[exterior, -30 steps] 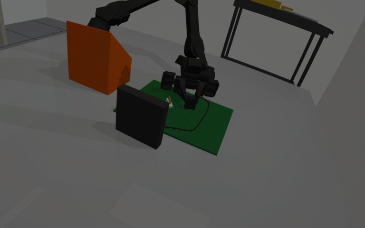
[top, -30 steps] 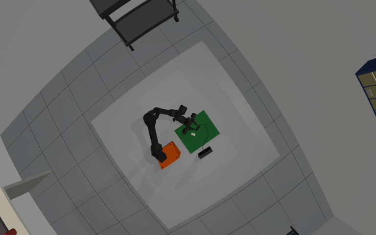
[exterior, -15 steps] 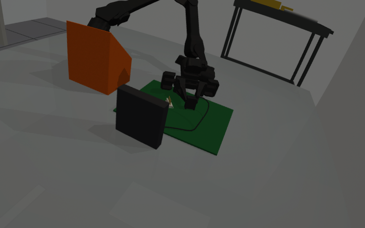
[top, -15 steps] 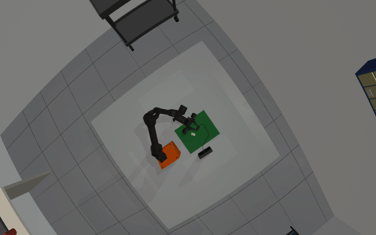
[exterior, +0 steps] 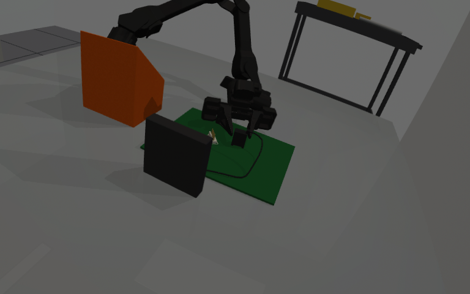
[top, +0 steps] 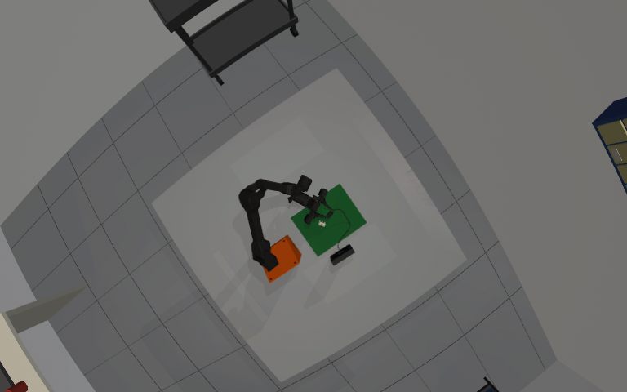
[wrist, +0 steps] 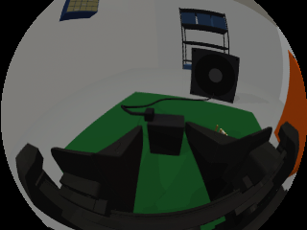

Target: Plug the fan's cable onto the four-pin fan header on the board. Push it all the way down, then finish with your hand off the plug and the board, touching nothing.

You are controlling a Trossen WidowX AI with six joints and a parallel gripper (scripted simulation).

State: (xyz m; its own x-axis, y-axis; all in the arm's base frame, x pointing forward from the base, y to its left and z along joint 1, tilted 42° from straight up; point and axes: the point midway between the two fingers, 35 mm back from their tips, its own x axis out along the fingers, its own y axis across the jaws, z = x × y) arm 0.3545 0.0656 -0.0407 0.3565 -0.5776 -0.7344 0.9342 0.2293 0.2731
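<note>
My gripper tip is 10 mm above the black plug. From my gripper tip the other things lie so: green board 30 mm behind, 20 mm to the right, 40 mm below; black square fan 80 mm behind, 180 mm to the right, 30 mm above; white four-pin header 60 mm behind, 10 mm to the right, 30 mm below.
</note>
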